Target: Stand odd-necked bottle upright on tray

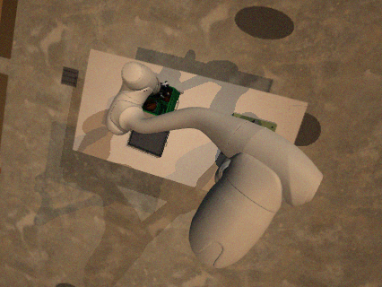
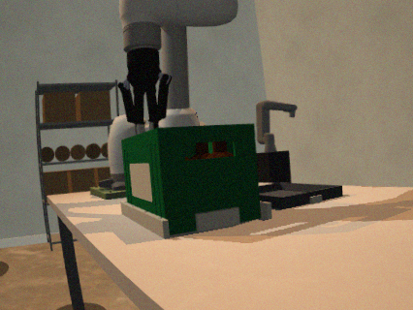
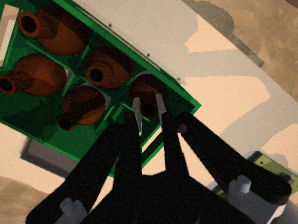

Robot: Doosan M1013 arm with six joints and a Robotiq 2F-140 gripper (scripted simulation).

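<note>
My hand is 8 cm short of the brown bottle and 9 cm above it. Round my hand: green crate 9 cm ahead, 4 cm to the left, 9 cm below; dark tray 7 cm ahead, 31 cm to the left, 16 cm below.
</note>
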